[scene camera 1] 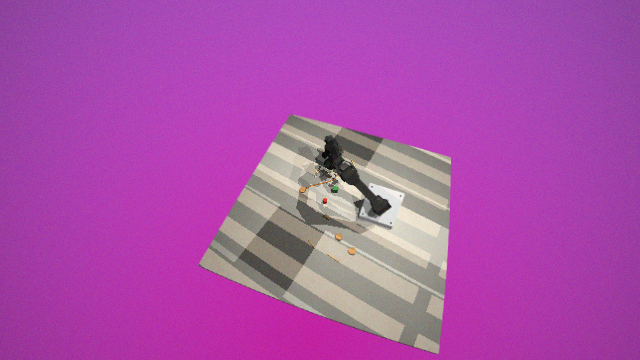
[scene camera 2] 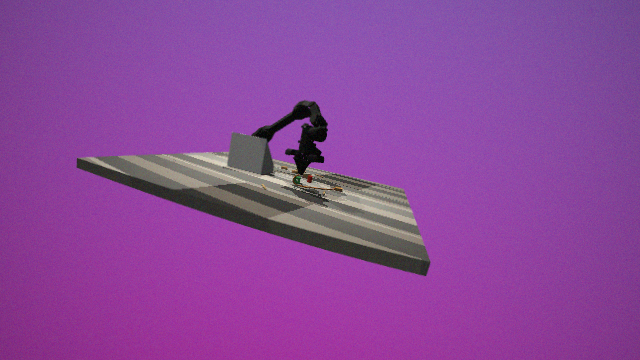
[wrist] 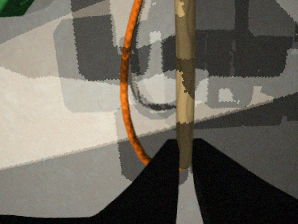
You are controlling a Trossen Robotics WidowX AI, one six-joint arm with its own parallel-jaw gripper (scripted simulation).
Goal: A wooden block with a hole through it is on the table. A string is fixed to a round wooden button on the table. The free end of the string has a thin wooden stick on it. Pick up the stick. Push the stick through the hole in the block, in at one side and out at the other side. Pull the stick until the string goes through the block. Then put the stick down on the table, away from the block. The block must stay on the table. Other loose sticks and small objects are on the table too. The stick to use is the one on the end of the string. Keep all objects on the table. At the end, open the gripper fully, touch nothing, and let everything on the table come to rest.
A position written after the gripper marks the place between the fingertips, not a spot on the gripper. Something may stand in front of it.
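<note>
Gripper (scene camera 2: 300,175) visible; also in the wrist view (wrist: 184,148).
</note>
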